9 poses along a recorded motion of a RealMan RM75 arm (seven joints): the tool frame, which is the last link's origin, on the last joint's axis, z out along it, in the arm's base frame.
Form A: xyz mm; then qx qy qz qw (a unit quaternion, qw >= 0).
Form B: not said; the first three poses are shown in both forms.
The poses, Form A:
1: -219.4, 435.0, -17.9, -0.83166, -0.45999, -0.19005, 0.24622
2: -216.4, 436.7, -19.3, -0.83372, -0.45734, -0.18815, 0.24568
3: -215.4, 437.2, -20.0, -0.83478, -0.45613, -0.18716, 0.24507
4: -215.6, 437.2, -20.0, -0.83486, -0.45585, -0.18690, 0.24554
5: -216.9, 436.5, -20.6, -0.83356, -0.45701, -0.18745, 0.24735
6: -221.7, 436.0, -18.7, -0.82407, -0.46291, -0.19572, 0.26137
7: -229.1, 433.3, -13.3, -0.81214, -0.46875, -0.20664, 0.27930
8: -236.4, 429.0, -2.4, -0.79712, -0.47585, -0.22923, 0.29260
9: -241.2, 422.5, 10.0, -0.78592, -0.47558, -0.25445, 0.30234
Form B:
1: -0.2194, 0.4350, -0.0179, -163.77, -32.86, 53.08
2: -0.2164, 0.4367, -0.0193, -163.63, -32.58, 52.68
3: -0.2154, 0.4372, -0.0200, -163.60, -32.41, 52.51
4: -0.2156, 0.4372, -0.0200, -163.51, -32.41, 52.45
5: -0.2169, 0.4365, -0.0206, -163.38, -32.59, 52.58
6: -0.2217, 0.4360, -0.0187, -162.40, -34.37, 53.17
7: -0.2291, 0.4333, -0.0133, -161.09, -36.69, 53.66
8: -0.2364, 0.4290, -0.0024, -161.06, -40.08, 54.71
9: -0.2412, 0.4225, 0.0100, -161.27, -43.43, 54.84
